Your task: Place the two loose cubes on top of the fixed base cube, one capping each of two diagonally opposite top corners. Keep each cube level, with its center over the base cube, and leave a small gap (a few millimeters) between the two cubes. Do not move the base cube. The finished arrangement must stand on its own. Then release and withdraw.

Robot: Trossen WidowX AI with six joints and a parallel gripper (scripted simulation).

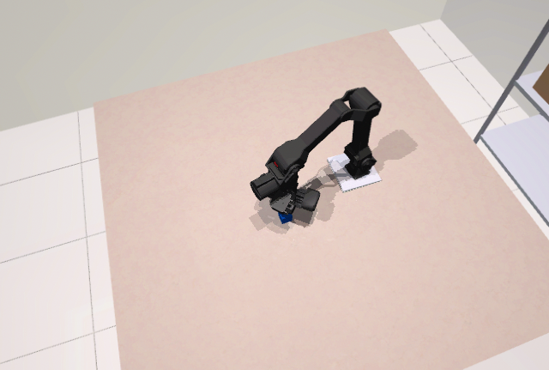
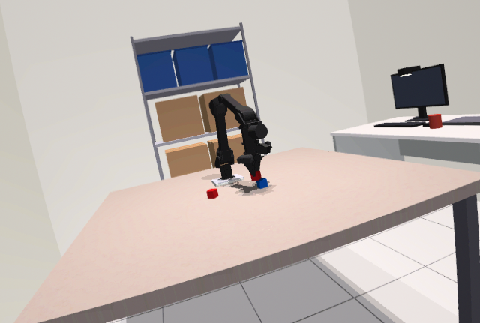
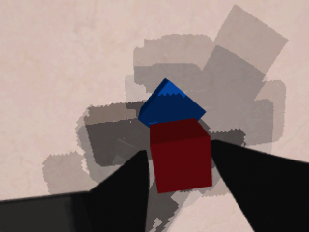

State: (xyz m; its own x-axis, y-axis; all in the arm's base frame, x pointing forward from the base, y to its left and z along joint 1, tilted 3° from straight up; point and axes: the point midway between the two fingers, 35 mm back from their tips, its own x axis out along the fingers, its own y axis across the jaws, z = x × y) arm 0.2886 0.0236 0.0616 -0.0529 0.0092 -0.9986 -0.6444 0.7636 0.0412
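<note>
My gripper tip is 40 mm above the blue base cube, 10 mm to the right of it and 10 mm short of it.
</note>
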